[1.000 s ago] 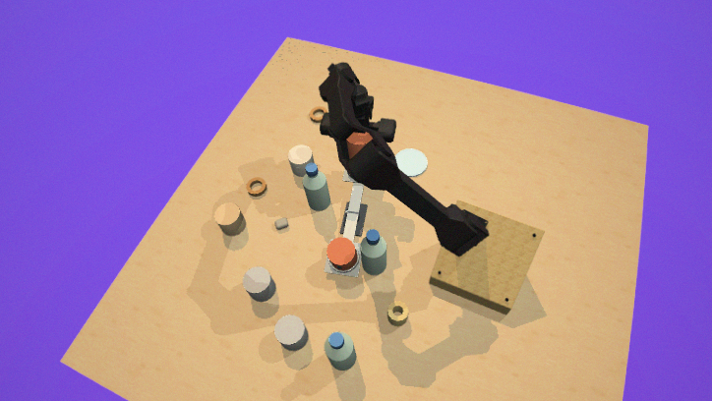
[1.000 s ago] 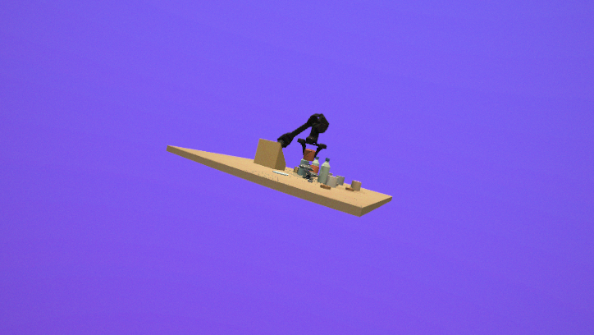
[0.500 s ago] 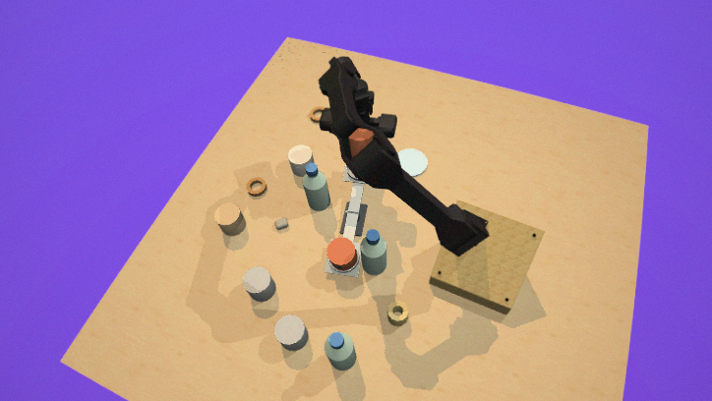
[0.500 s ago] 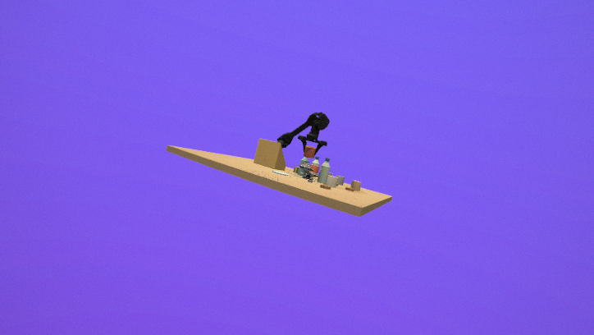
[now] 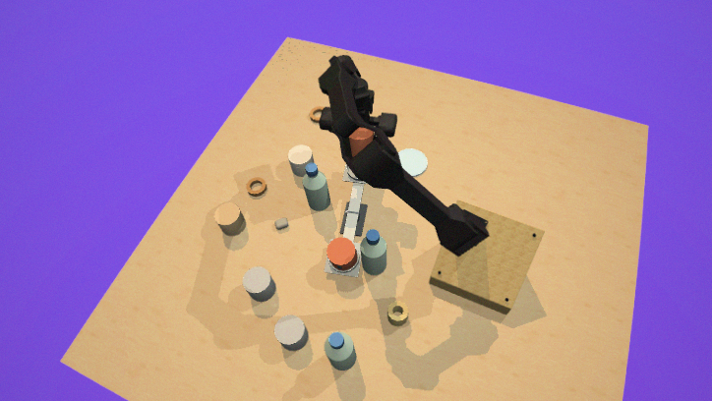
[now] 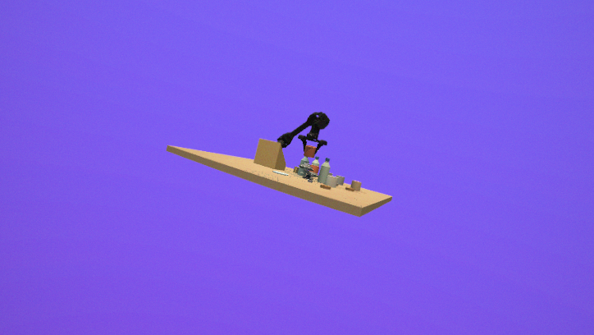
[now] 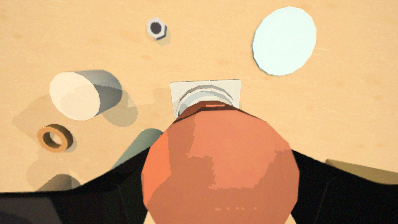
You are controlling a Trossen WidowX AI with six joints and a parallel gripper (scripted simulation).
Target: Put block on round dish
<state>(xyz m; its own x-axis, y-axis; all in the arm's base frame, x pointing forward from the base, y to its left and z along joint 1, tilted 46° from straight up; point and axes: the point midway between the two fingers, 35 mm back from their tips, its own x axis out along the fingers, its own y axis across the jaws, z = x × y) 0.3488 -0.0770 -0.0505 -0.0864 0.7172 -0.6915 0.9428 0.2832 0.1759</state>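
Right now the orange cup is 10 mm ahead of my gripper tip, 20 mm to the right of it and 10 mm above it. The rest, counted from my gripper tip: small nut (100 mm ahead, 80 mm to the right, 160 mm below); grey block (10 mm to the left, 80 mm below); balance (40 mm behind, 130 mm to the left, 130 mm below).
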